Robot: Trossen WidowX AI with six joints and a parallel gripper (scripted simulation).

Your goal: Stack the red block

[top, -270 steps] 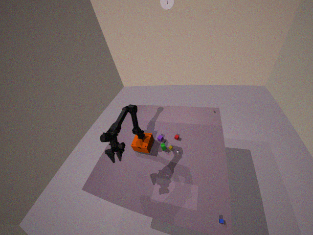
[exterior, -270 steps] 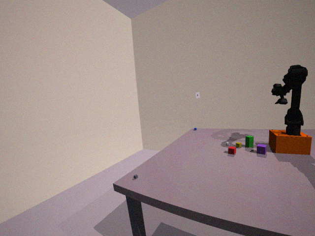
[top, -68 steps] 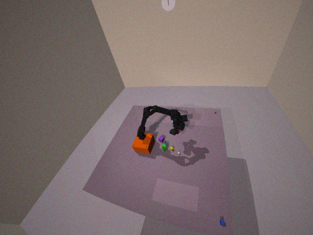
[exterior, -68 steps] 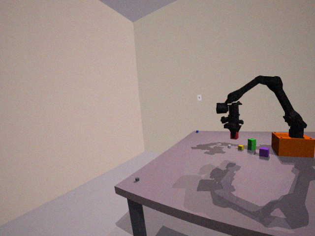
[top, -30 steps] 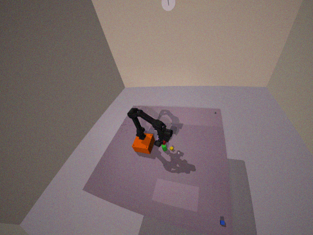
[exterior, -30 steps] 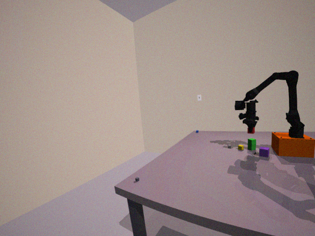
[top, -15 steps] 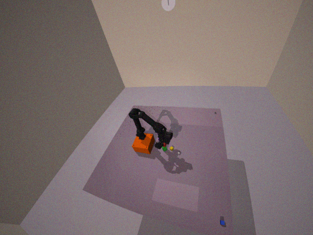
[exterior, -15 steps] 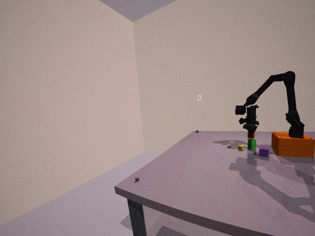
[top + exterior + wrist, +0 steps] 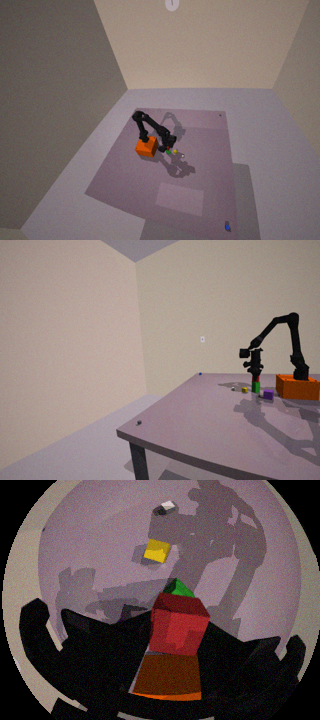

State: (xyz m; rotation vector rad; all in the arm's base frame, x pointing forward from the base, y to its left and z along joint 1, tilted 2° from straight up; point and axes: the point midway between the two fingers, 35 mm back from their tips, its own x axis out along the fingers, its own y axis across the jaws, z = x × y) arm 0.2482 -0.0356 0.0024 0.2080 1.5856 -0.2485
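Now: gripper tip 1 cm below the red block. The rest, counted from my gripper tip: blue cube (56 cm ahead, 49 cm to the right, 7 cm below); then yellow block (7 cm ahead, 2 cm to the left, 7 cm below); then purple block (7 cm behind, 10 cm to the left, 6 cm below).
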